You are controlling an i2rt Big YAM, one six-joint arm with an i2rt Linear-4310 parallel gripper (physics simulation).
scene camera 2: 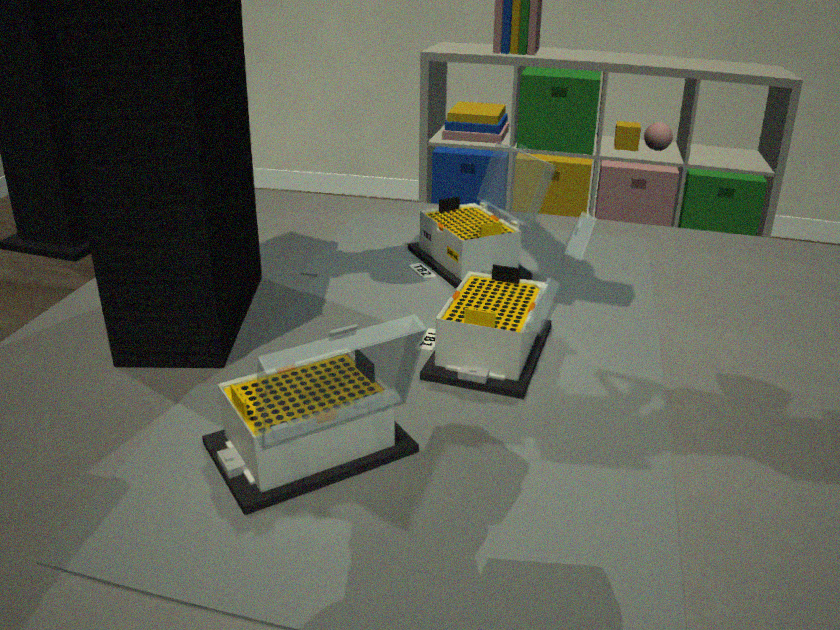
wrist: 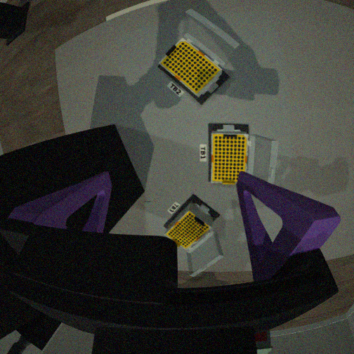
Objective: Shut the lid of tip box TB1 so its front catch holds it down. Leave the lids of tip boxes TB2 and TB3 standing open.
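Tip box TB1 [scene camera 2: 478, 345] [wrist: 229, 159] stands in the middle of the row, full of yellow racked tips. Its clear lid [scene camera 2: 581, 235] [wrist: 263, 157] stands open, leaning out to the right. Tip box TB2 [scene camera 2: 468, 247] [wrist: 191, 67] is at the back, its clear lid [scene camera 2: 536, 184] [wrist: 212, 36] open. The third box, TB3 [scene camera 2: 325, 447] [wrist: 188, 230], is nearest scene camera 2; its clear lid [scene camera 2: 407, 362] [wrist: 206, 256] is open. My gripper [wrist: 173, 178] is open and empty, above the table. In the wrist view its right fingertip overlaps TB1's lower right corner.
A thick black column [scene camera 2: 173, 203] stands at the left in the scene view. A shelf unit [scene camera 2: 610, 63] with coloured bins stands by the wall behind. Printed labels for TB1 [scene camera 2: 428, 339] [wrist: 202, 153] and TB2 [scene camera 2: 422, 270] [wrist: 175, 89] lie on the table beside their boxes.
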